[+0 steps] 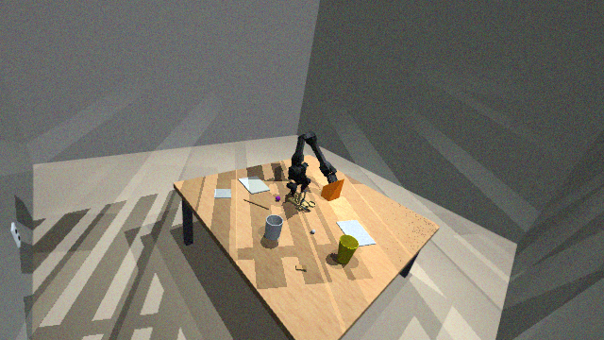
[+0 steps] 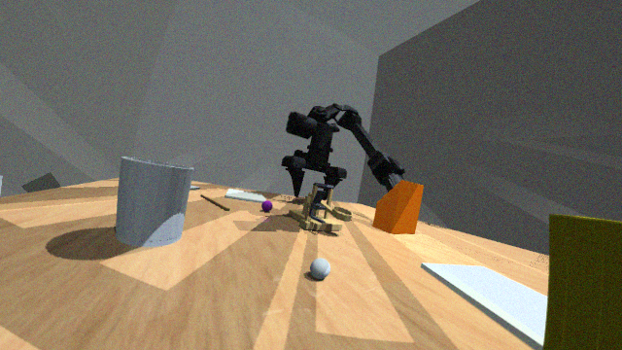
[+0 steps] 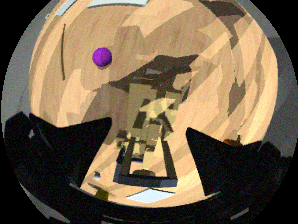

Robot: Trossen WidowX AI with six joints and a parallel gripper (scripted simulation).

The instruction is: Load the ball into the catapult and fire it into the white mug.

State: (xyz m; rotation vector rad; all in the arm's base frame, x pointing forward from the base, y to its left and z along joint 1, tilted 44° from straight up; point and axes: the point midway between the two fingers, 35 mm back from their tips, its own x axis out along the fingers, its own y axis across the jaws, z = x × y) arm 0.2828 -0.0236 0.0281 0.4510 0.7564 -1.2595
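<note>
The frame lies 2 cm behind my gripper tip, 4 cm to the left of it and 2 cm above it. The rest, counted from my gripper tip: purple ball (11 cm ahead, 6 cm to the right, 5 cm below); wooden catapult (6 cm to the left, 1 cm below); thin stick (26 cm ahead, 6 cm to the right, 6 cm below).
</note>
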